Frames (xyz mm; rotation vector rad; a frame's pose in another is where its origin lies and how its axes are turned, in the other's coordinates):
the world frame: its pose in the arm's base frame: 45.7 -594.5 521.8 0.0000 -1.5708 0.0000
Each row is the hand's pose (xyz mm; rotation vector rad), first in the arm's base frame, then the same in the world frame.
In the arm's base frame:
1: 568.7 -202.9 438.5 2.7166 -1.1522 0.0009
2: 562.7 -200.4 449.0 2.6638 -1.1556 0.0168
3: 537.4 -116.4 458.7 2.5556 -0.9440 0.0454
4: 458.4 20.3 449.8 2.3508 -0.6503 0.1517
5: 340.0 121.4 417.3 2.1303 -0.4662 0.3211
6: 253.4 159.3 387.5 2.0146 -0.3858 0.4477
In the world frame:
1: -83.3 391.6 -523.0 1.6854 -0.5395 -1.6843
2: -72.8 394.1 -517.0 1.6682 -0.5032 -1.6473
3: -63.1 478.1 -491.7 1.6816 -0.2377 -1.6229
4: -72.0 614.8 -412.7 1.7067 0.1628 -1.4998
5: -104.5 715.9 -294.3 1.7325 0.4593 -1.2787
6: -134.3 753.8 -207.7 1.7667 0.5878 -1.1243

